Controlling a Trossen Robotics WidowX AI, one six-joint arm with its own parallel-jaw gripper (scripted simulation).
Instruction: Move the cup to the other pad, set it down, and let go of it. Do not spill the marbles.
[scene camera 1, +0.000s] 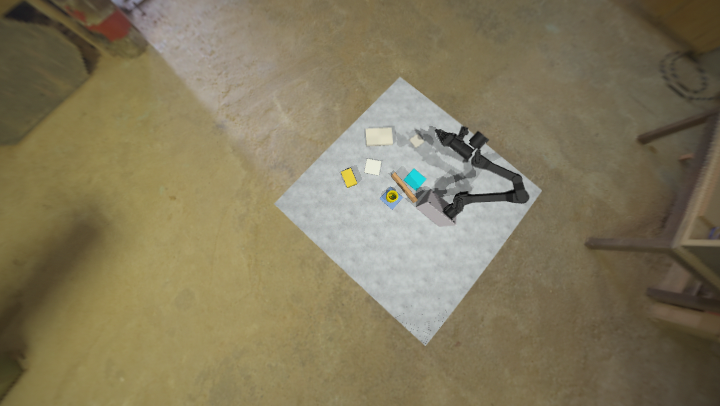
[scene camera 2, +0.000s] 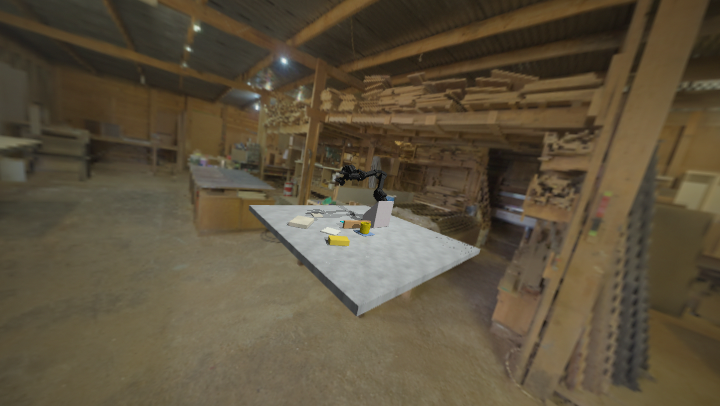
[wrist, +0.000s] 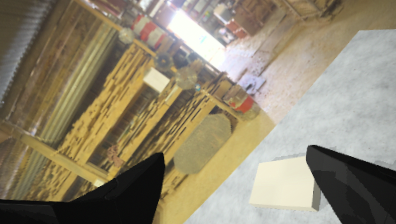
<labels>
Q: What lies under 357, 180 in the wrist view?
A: My gripper.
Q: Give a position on a cream block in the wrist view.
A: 284, 184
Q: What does my gripper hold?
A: Nothing.
</labels>
